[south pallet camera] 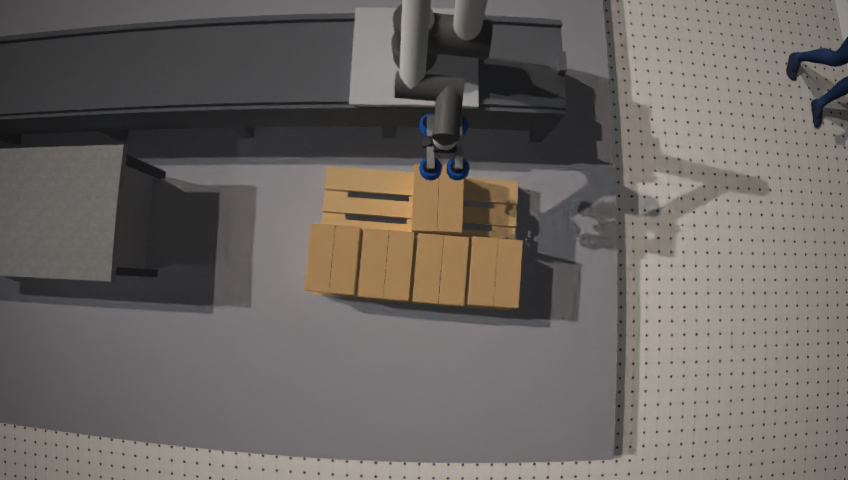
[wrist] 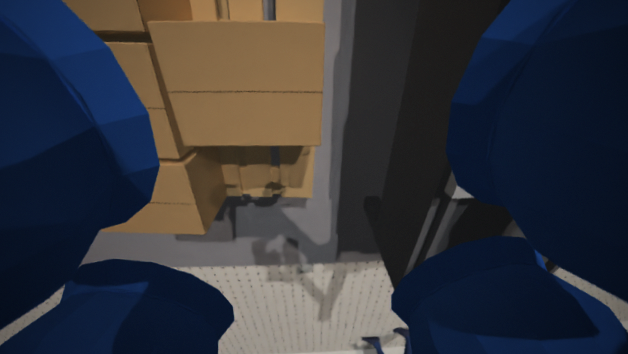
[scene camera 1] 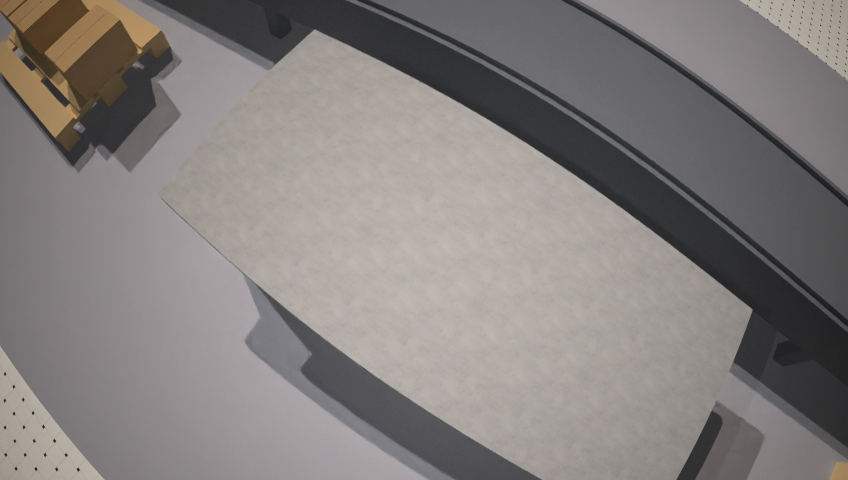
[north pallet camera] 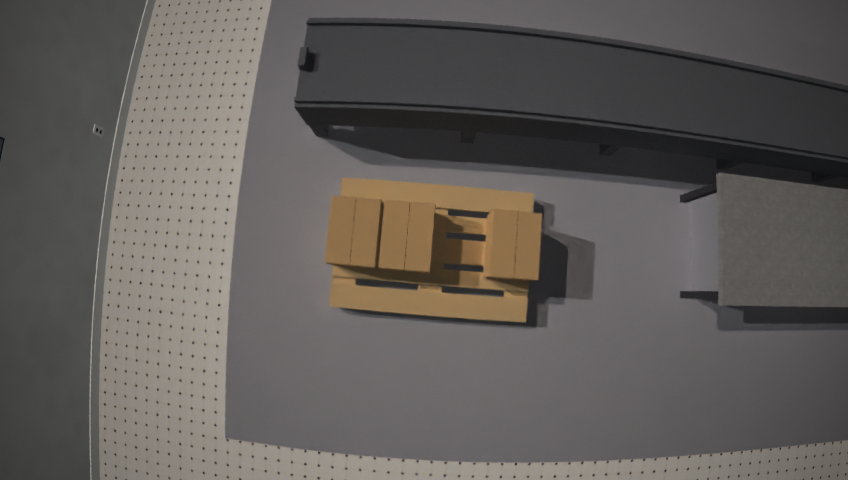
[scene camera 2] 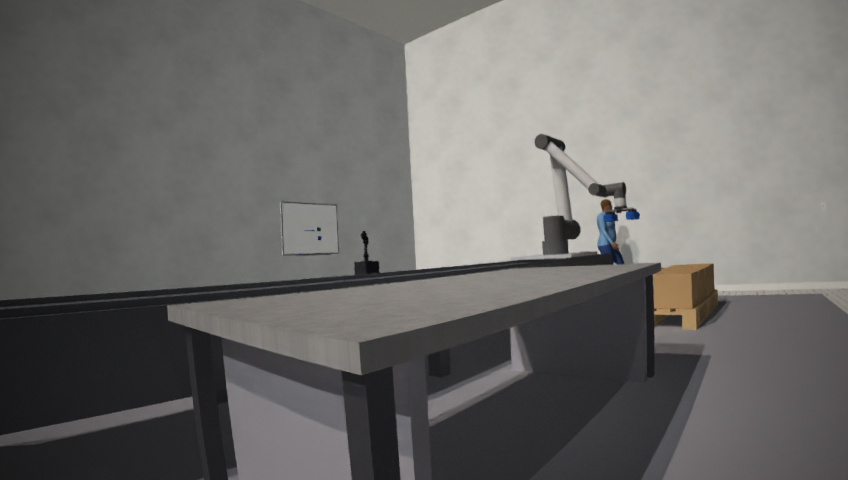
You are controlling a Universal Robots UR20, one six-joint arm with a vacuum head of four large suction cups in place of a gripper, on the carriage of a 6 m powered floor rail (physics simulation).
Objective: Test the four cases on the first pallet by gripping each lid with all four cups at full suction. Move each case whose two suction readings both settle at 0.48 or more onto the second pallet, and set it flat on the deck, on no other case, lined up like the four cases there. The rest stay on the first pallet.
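Places are measured from the arm's base along level axes (x ahead, y up, z right), in metres.
Pixels of known places: hand, its tool point: (wrist: 309,235) (scene camera 2: 621,220); arm's base, origin of its link: (scene camera 2: 555,254).
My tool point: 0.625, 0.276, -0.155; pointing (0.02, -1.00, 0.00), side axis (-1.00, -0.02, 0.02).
Observation:
Ahead of a thing's pixels: the offset from my tool point to its middle, as dx, dy, dz. Level surfaces: height alone.
The first pallet (north pallet camera: 428,304) (scene camera 1: 35,89) bears three upright cases: two side by side at the left (north pallet camera: 354,231) (north pallet camera: 407,236) and one at the right end (north pallet camera: 513,243), with a gap of deck between. The second pallet (south pallet camera: 368,180) (scene camera 2: 690,318) bears a row of four cases @[+0.502, -0.578, +0.591] (south pallet camera: 332,259) @[+0.525, -0.578, +0.289] (south pallet camera: 385,264) @[+0.546, -0.578, -0.013] (south pallet camera: 440,268) @[+0.556, -0.578, -0.316] (south pallet camera: 495,272) along its front. A fifth case @[+0.147, -0.578, +0.010] (south pallet camera: 437,205) (wrist: 247,82) sits flat behind them, close to the third. My gripper (south pallet camera: 443,146) (scene camera 2: 621,214) is open. Its four blue cups hang empty, above and toward the rail side of the fifth case.
The floor rail (north pallet camera: 505,68) (south pallet camera: 178,65) (scene camera 1: 684,118) runs behind both pallets. A grey table @[dy -0.315] (scene camera 1: 446,237) (scene camera 2: 416,291) (north pallet camera: 779,243) (south pallet camera: 53,214) stands between them. A person in blue (scene camera 2: 606,230) stands beyond the arm; their legs (south pallet camera: 818,59) show at the right in the south pallet view.

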